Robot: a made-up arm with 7 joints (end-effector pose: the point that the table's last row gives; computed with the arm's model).
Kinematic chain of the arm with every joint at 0, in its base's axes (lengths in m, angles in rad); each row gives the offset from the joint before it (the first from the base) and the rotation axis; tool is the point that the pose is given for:
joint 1: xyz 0 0.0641 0 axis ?
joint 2: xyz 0 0.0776 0 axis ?
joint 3: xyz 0 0 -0.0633 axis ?
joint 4: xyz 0 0 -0.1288 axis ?
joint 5: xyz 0 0 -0.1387 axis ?
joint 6: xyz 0 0 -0.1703 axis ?
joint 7: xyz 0 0 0 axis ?
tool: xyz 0 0 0
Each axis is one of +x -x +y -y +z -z.
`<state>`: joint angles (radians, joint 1 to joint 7).
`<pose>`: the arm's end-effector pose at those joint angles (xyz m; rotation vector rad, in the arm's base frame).
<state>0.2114 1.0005 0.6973 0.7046 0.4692 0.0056 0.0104</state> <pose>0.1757 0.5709 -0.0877 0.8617 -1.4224 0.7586</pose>
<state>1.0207 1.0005 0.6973 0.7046 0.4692 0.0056 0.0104</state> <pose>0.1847 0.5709 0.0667 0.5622 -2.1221 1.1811</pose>
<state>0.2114 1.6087 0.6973 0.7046 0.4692 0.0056 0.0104</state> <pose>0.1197 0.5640 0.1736 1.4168 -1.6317 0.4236</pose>
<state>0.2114 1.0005 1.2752 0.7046 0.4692 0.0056 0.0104</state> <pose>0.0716 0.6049 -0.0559 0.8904 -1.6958 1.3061</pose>
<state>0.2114 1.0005 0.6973 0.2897 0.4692 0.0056 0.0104</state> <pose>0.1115 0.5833 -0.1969 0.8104 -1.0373 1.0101</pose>
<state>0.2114 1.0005 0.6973 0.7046 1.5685 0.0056 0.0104</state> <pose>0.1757 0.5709 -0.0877 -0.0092 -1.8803 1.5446</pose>
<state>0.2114 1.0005 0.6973 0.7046 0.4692 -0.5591 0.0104</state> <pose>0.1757 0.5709 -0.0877 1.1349 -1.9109 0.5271</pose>
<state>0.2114 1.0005 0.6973 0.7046 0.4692 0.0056 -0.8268</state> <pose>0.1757 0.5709 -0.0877 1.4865 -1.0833 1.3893</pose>
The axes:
joint 1: -y
joint 2: +x
joint 3: +z
joint 4: -y
joint 5: +z
joint 6: +y
joint 7: -x

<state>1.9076 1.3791 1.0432 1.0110 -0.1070 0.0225 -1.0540</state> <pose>-0.1891 0.5345 0.0734 -0.5439 0.7449 -2.2319</pose>
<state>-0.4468 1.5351 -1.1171 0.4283 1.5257 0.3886 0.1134</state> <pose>-0.0064 0.6105 -0.1435 0.9891 0.3602 0.2122</pose>
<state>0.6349 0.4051 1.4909 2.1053 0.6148 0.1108 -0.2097</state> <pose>-0.0260 0.3990 0.0710 -0.8265 2.4508 -1.4369</pose>
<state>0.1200 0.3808 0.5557 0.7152 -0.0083 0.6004 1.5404</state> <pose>0.2134 0.3990 -0.3320 -1.1100 -0.6471 0.1709</pose>
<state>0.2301 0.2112 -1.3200 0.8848 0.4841 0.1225 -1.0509</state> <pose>0.1553 -0.0035 -0.4030 0.5804 -0.9596 -0.5031</pose>
